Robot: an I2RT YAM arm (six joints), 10 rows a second.
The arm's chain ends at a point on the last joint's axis. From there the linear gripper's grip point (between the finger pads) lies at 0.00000 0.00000 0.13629 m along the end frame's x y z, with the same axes.
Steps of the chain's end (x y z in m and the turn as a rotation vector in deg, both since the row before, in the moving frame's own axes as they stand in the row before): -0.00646, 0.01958, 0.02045, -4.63, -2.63, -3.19; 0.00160, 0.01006, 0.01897, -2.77, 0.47, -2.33; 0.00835, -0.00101, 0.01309, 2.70, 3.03, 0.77; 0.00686, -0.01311, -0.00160, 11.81, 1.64, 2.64; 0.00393, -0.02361, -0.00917, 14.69, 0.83, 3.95; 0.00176, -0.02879, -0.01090, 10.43, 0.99, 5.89; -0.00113, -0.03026, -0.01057, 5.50, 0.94, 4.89; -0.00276, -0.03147, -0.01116, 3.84, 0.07, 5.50; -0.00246, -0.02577, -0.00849, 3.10, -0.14, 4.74; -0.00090, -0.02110, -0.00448, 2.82, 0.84, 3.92; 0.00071, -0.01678, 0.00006, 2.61, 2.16, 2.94
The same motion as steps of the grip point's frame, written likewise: -0.01240, 0.03075, 0.01986, -4.63, -2.63, -3.19; 0.00285, 0.01662, 0.01881, -2.77, 0.47, -2.33; 0.01559, -0.00738, 0.01275, 2.70, 3.03, 0.77; 0.01138, -0.04090, -0.00454, 11.81, 1.64, 2.64; 0.00708, -0.05808, -0.01364, 14.69, 0.83, 3.95; 0.00537, -0.05330, -0.01317, 10.43, 0.99, 5.89; 0.00166, -0.04321, -0.01122, 5.50, 0.94, 4.89; -0.00216, -0.04058, -0.01147, 3.84, 0.07, 5.50; -0.00249, -0.03315, -0.00869, 3.10, -0.14, 4.74; 0.00133, -0.02773, -0.00466, 2.82, 0.84, 3.92; 0.00600, -0.02285, -0.00018, 2.61, 2.16, 2.94
